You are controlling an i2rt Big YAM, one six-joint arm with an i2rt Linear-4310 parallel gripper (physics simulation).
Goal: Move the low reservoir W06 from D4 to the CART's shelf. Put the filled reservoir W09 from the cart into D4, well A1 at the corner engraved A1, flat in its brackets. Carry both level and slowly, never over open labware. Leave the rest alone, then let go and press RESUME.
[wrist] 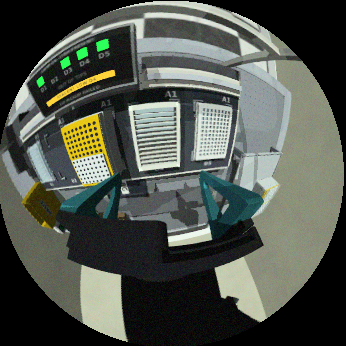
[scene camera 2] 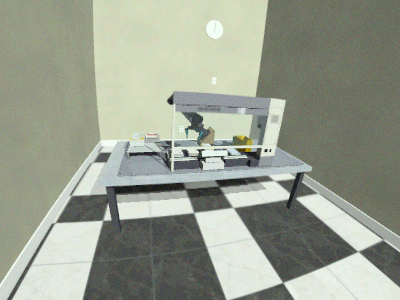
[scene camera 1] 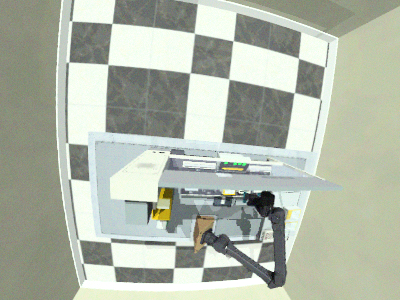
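Where they show: gripper, fingertip midpoint: (wrist: pixel 160 175) (scene camera 2: pixel 192 139) (scene camera 1: pixel 250 193); arm's base, origin of the base link: (scene camera 1: pixel 205 235).
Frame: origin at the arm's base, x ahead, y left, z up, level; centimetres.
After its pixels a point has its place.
Note:
The low reservoir W06 (wrist: pixel 155 136) @[y -17.8, x 43.8, z -1.8 cm], a white tray with parallel troughs, sits in slot D4 in the wrist view, its long sides running away from the gripper. My gripper (wrist: pixel 160 175) @[y -17.8, x 42.0, z 7.8 cm] (scene camera 2: pixel 194 135) @[y -17.8, x 42.0, z 7.8 cm] is open and empty, with teal fingers spread wide. It is above the deck's front side, with W06 beyond the fingertips and between their lines in the wrist view. The cart (wrist: pixel 246 167) @[y -47.4, x 36.5, z -3.5 cm] (scene camera 2: pixel 142 148) @[y -59.6, x 36.2, z -3.6 cm] stands beside the deck. White and yellow labware stands on it in scene camera 2; I cannot tell which piece is W09. The RESUME button cannot be made out.
A yellow-and-white tip rack (wrist: pixel 86 145) @[y -6.1, x 43.9, z 2.1 cm] is left of W06, and a white gridded plate (wrist: pixel 213 131) @[y -29.9, x 45.8, z -2.7 cm] is in D5. The status screen (wrist: pixel 82 70) @[y -6.1, x 55.9, z 2.6 cm] stands behind the deck. A grey canopy (scene camera 1: pixel 240 181) @[y 10.1, x 59.5, z 42.2 cm] overhangs it. A yellow waste bin (scene camera 1: pixel 162 210) @[y 34.2, x 11.6, z -5.8 cm] (wrist: pixel 41 205) @[y 29.4, x 22.1, z -0.1 cm] is at the far left.

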